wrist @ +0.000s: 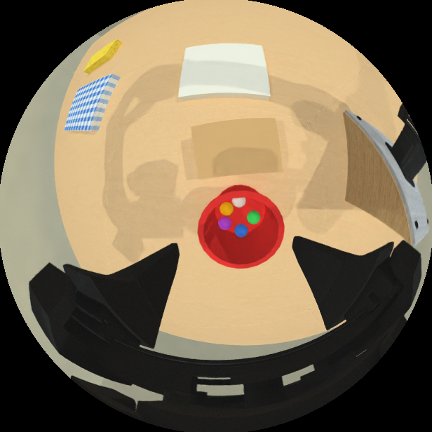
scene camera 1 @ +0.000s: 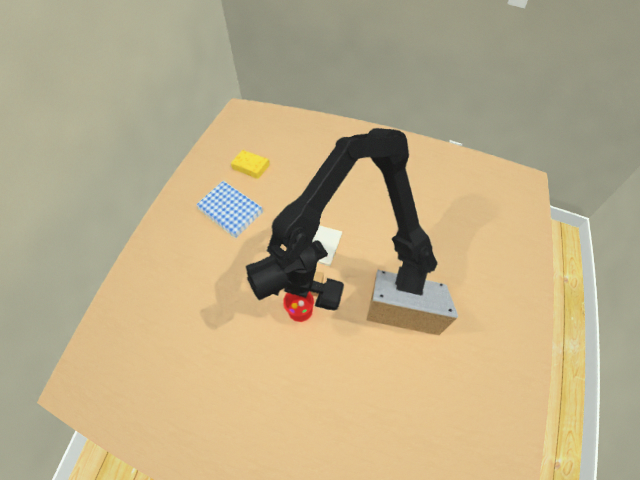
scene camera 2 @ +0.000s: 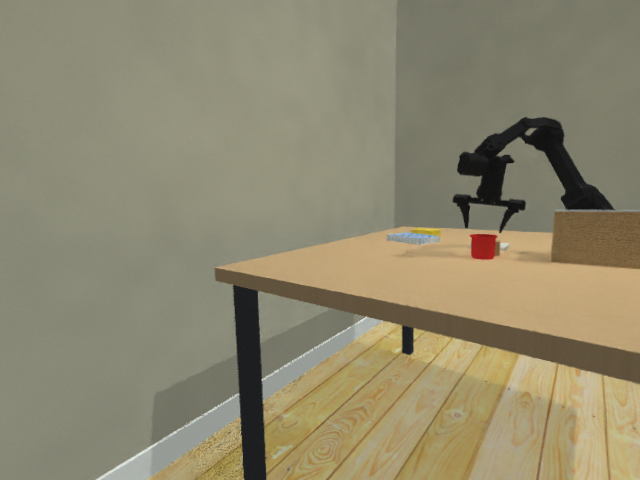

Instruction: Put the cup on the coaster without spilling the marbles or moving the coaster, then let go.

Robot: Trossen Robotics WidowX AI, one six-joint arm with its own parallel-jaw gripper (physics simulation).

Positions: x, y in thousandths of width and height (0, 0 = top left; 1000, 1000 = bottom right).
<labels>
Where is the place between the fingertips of the gripper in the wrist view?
552, 571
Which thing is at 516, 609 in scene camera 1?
The gripper.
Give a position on a white square coaster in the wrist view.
503, 161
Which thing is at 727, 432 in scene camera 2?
The gripper.
</labels>
